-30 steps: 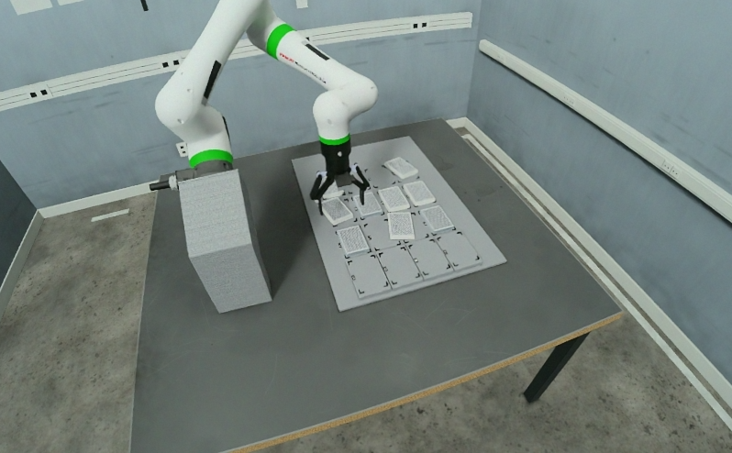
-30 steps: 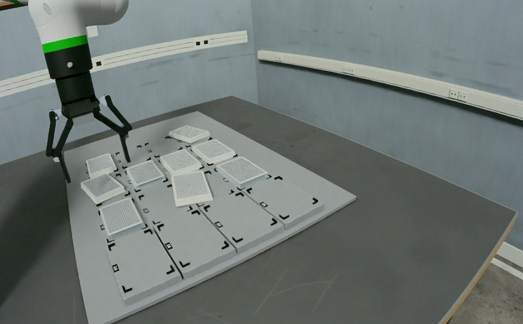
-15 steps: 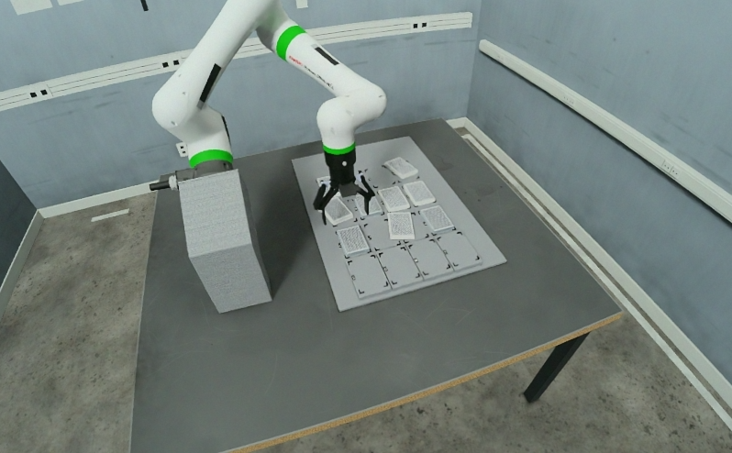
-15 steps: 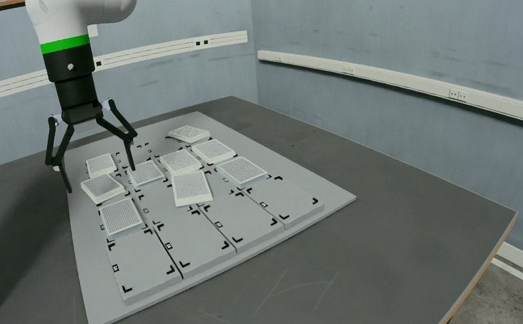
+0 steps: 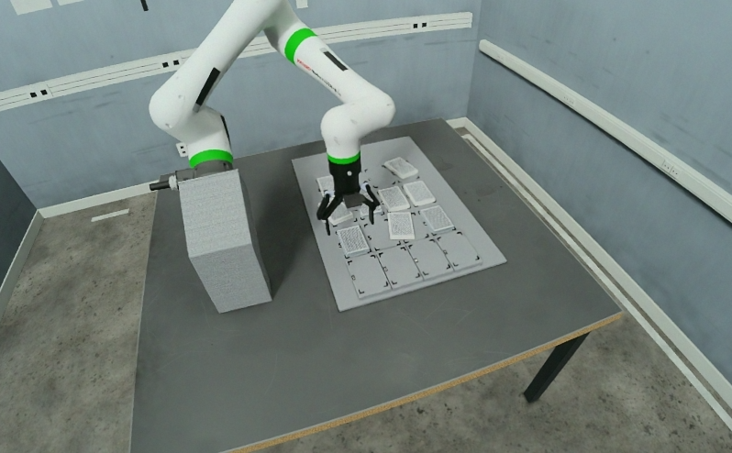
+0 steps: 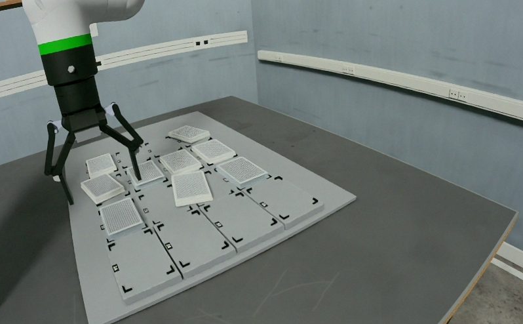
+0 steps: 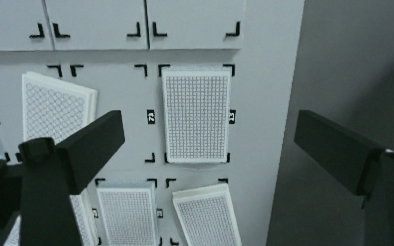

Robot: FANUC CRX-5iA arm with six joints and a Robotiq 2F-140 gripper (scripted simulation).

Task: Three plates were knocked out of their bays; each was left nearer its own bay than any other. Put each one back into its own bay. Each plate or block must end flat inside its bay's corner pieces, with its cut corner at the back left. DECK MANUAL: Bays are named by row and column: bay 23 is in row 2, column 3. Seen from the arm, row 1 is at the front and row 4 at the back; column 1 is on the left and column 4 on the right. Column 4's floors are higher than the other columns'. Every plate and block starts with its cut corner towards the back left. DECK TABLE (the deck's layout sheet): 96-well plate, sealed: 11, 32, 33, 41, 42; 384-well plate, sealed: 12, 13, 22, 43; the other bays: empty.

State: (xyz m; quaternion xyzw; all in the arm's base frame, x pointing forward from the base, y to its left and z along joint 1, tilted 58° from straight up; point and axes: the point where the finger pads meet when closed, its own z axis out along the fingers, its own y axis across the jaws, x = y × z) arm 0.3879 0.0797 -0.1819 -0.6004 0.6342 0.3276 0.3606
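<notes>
My hand is 10 mm short of the 384-well plate, 20 mm to the right of it and 100 mm above it. Also, from my hand: bay label: 290 mm ahead, 20 mm to the left, 110 mm below; then label 22: 80 mm ahead, 190 mm to the left, 110 mm below.
</notes>
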